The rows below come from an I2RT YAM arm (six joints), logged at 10 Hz.
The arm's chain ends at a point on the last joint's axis. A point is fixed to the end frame.
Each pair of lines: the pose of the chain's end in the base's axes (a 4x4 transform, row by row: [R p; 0 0 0 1], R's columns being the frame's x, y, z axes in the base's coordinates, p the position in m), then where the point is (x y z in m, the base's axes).
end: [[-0.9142 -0.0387 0.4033 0.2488], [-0.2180 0.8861 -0.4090 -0.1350], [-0.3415 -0.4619 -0.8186 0.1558], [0 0 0 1]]
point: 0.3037 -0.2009 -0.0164
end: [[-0.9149 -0.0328 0.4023 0.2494], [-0.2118 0.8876 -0.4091 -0.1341], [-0.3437 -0.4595 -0.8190 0.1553], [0 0 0 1]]
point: 0.3042 -0.1998 -0.0169
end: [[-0.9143 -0.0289 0.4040 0.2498], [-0.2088 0.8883 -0.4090 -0.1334], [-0.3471 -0.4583 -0.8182 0.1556], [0 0 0 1]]
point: 0.3050 -0.1990 -0.0165
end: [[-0.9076 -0.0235 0.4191 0.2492], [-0.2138 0.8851 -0.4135 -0.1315], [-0.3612 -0.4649 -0.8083 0.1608], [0 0 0 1]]
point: 0.3075 -0.1982 -0.0099
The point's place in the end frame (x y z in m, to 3 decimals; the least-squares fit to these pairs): 0.023 0.019 0.190
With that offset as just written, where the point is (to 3 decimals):
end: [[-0.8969 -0.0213 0.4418 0.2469], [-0.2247 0.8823 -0.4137 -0.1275], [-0.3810 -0.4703 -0.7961 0.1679], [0 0 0 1]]
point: 0.310 -0.195 -0.001
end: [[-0.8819 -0.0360 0.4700 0.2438], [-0.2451 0.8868 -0.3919 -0.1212], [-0.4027 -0.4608 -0.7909 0.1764], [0 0 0 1]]
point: 0.312 -0.184 0.008
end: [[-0.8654 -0.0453 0.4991 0.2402], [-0.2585 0.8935 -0.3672 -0.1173], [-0.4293 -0.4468 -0.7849 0.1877], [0 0 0 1]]
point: 0.314 -0.176 0.020
